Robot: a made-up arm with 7 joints. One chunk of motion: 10 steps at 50 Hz.
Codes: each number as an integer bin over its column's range. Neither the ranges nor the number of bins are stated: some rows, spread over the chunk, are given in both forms.
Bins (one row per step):
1: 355 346 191 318 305 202
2: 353 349 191 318 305 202
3: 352 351 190 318 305 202
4: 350 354 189 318 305 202
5: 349 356 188 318 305 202
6: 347 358 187 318 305 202
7: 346 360 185 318 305 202
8: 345 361 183 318 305 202
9: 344 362 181 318 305 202
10: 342 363 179 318 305 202
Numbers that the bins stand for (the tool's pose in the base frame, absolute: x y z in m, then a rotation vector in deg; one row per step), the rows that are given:
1: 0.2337 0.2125 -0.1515 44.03 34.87 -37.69
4: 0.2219 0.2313 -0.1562 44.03 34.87 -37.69
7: 0.2125 0.2454 -0.1656 44.03 34.87 -37.69
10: 0.2031 0.2524 -0.1796 44.03 34.87 -37.69
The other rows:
2: 0.2290 0.2196 -0.1515 44.03 34.87 -37.69
3: 0.2266 0.2243 -0.1538 44.03 34.87 -37.69
5: 0.2196 0.2360 -0.1585 44.03 34.87 -37.69
6: 0.2149 0.2407 -0.1609 44.03 34.87 -37.69
8: 0.2102 0.2477 -0.1703 44.03 34.87 -37.69
9: 0.2078 0.2501 -0.1750 44.03 34.87 -37.69

